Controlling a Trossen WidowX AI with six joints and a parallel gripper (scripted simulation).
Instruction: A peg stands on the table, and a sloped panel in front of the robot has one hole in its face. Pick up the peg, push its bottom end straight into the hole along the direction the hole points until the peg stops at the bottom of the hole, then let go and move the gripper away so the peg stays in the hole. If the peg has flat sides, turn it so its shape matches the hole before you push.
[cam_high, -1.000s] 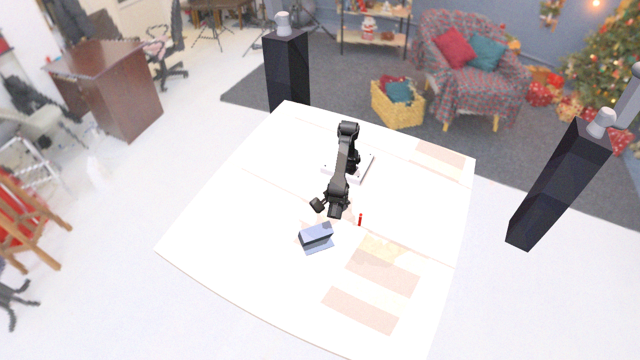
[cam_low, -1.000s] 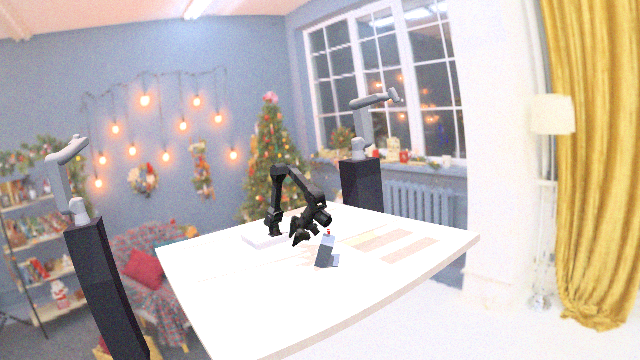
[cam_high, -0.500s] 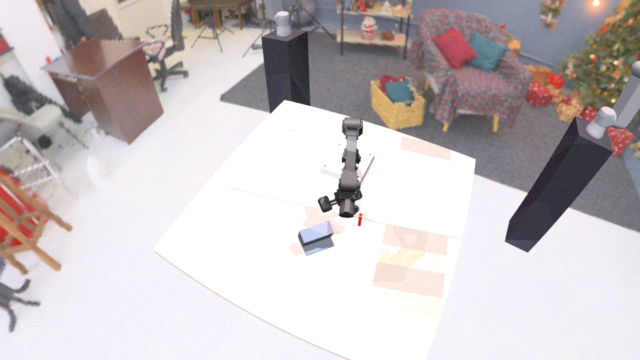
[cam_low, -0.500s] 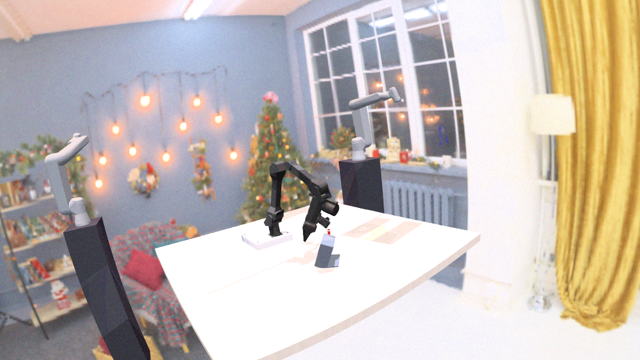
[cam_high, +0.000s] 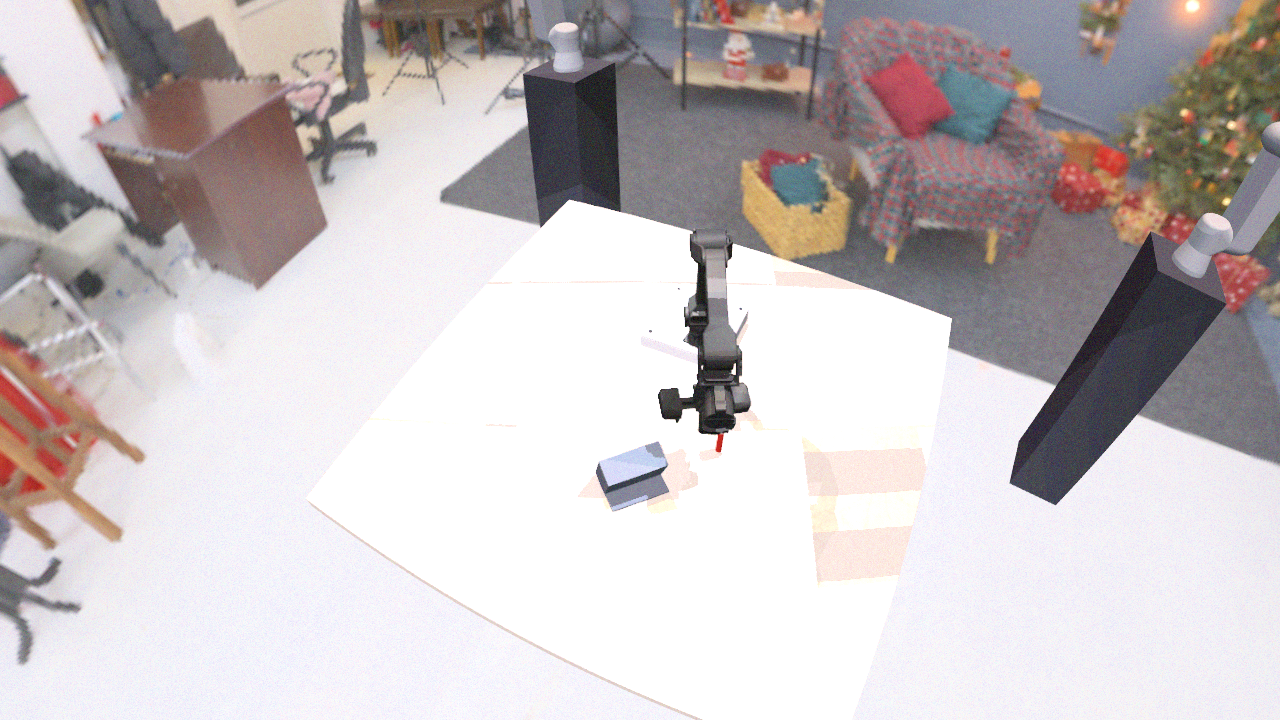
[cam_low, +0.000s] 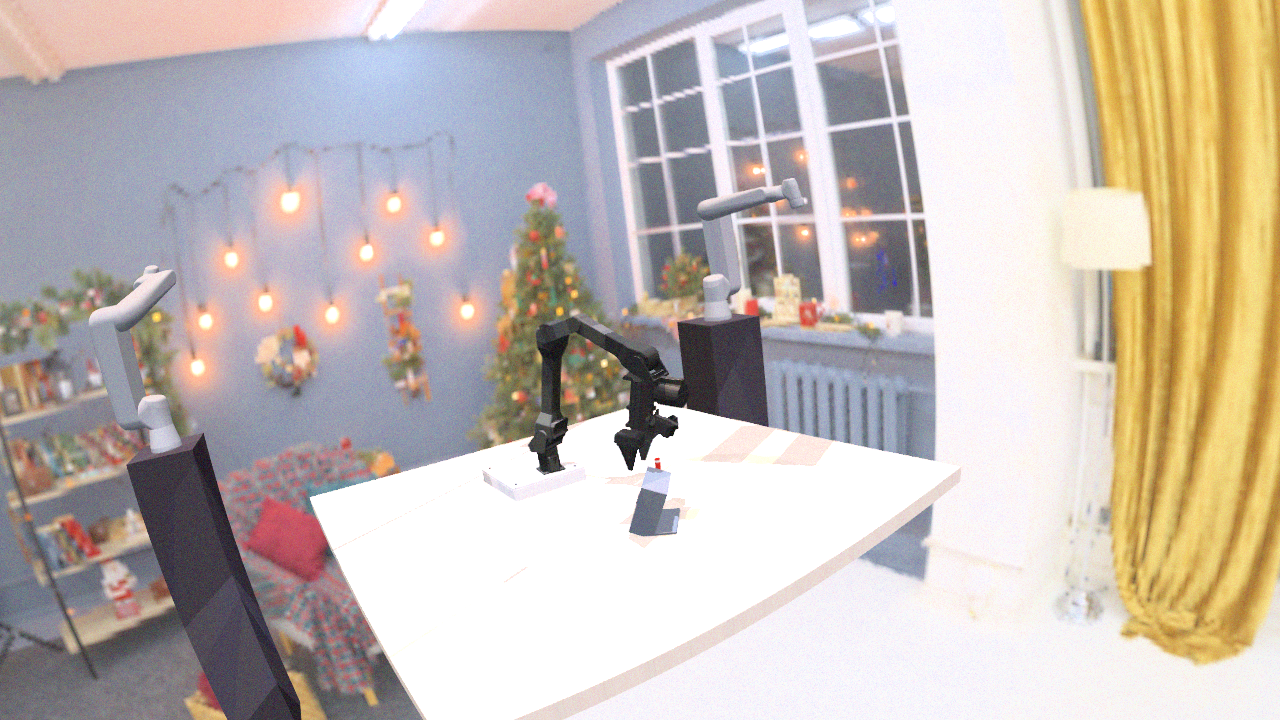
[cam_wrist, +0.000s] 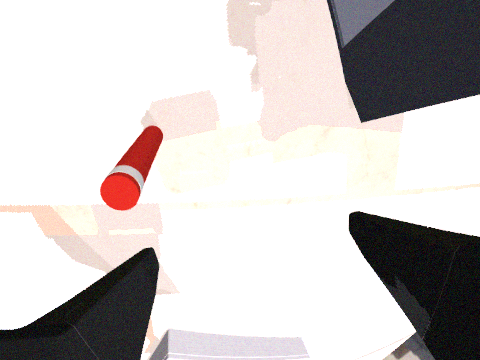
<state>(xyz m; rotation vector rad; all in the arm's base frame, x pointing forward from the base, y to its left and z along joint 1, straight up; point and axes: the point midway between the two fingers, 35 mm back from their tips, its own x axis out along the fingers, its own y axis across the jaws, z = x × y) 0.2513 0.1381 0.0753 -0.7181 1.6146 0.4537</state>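
Now: gripper tip 6 cm to the right of the red peg and 2 cm above it. Round my gripper tip: sloped panel 17 cm ahead, 6 cm to the right, 3 cm below.
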